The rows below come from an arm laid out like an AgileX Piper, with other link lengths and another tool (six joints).
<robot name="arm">
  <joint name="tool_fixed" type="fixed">
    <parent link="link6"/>
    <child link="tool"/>
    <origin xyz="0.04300 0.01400 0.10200" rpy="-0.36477 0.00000 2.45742"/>
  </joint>
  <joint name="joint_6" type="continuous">
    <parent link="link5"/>
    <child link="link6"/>
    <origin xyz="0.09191 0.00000 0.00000" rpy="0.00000 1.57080 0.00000"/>
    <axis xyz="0 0 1"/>
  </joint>
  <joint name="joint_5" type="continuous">
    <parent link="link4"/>
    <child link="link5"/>
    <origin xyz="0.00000 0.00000 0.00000" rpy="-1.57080 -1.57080 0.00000"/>
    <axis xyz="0 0 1"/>
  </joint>
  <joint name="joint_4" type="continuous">
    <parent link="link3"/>
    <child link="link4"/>
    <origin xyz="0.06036 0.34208 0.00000" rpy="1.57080 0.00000 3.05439"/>
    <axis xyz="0 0 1"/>
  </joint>
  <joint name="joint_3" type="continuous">
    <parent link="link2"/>
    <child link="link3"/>
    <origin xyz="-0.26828 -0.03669 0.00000" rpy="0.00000 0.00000 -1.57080"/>
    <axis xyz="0 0 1"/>
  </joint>
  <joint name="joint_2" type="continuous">
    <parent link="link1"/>
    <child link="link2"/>
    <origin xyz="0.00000 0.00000 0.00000" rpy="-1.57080 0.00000 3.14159"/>
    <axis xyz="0 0 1"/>
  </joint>
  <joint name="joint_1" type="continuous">
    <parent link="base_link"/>
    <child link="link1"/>
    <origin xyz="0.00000 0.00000 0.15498" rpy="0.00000 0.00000 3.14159"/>
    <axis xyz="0 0 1"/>
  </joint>
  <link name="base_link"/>
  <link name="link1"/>
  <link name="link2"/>
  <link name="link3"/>
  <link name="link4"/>
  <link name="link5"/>
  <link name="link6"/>
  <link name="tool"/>
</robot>
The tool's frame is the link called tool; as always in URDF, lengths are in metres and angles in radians. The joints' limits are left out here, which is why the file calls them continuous.
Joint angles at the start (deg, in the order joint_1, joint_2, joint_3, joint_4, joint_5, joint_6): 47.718, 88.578, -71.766, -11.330, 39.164, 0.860
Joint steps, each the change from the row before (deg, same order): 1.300, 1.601, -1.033, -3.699, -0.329, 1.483; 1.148, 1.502, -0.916, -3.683, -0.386, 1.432; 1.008, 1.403, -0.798, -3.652, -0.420, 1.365; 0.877, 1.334, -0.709, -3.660, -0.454, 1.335; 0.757, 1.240, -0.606, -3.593, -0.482, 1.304; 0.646, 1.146, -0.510, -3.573, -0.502, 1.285; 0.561, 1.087, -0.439, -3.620, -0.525, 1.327; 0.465, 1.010, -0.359, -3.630, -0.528, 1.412; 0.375, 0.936, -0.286, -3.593, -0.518, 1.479; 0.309, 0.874, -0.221, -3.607, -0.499, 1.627; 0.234, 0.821, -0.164, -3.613, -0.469, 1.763; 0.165, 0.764, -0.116, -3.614, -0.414, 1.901; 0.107, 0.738, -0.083, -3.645, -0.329, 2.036
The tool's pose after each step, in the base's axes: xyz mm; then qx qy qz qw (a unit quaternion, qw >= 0). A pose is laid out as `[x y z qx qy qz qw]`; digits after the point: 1 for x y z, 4 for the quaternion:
[381.4 323.7 232.8 -0.0878 0.8877 0.3531 0.2820]
[384.4 331.7 231.9 -0.1059 0.8869 0.3407 0.2936]
[387.5 339.1 231.3 -0.1238 0.8851 0.3286 0.3054]
[390.8 346.0 230.8 -0.1415 0.8825 0.3167 0.3176]
[394.1 352.3 230.5 -0.1587 0.8791 0.3054 0.3297]
[397.4 358.2 230.4 -0.1755 0.8750 0.2944 0.3418]
[400.9 363.7 230.5 -0.1921 0.8702 0.2836 0.3541]
[404.3 368.7 230.7 -0.2077 0.8649 0.2733 0.3663]
[407.7 373.2 231.0 -0.2224 0.8591 0.2636 0.3781]
[410.9 377.3 231.3 -0.2358 0.8530 0.2545 0.3898]
[414.2 380.9 231.6 -0.2479 0.8468 0.2459 0.4013]
[417.4 384.0 232.0 -0.2587 0.8404 0.2379 0.4126]
[420.7 386.6 232.3 -0.2684 0.8340 0.2300 0.4237]

